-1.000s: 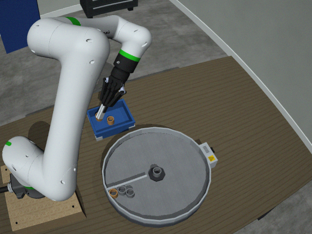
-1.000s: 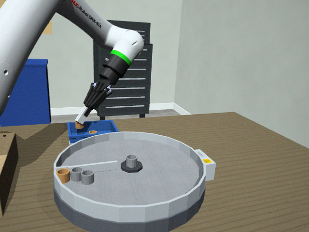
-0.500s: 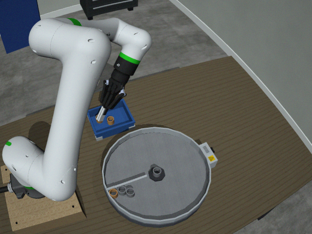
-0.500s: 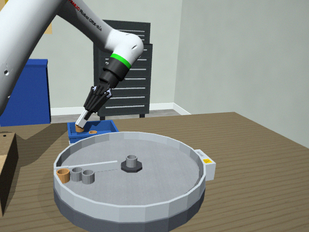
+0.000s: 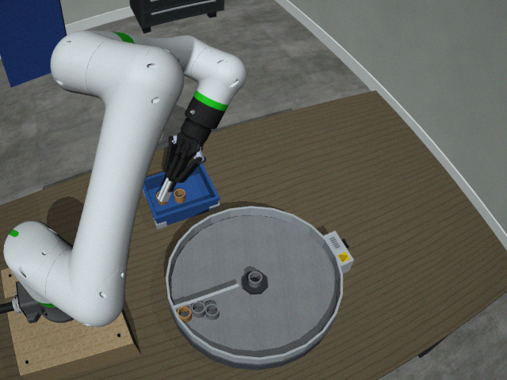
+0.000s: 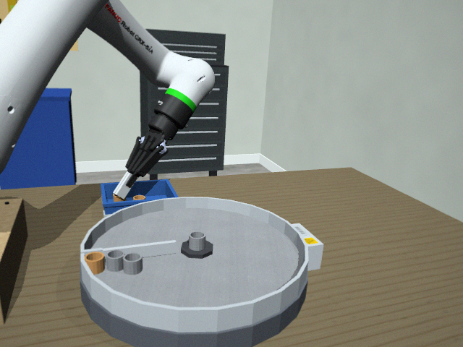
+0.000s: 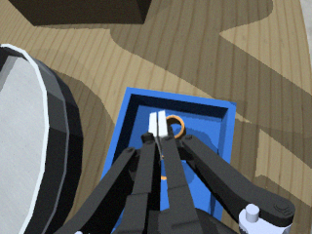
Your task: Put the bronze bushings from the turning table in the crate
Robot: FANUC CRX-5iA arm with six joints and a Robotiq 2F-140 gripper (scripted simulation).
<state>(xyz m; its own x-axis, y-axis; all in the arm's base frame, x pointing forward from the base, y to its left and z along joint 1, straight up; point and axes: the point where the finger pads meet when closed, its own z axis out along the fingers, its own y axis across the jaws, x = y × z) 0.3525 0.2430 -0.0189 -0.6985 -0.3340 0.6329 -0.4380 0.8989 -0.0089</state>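
The crate is 3 cm ahead of my hand, 1 cm to the left of it and 5 cm below it. Also, from my hand: grey turning table: 12 cm ahead, 33 cm to the right, 2 cm below.
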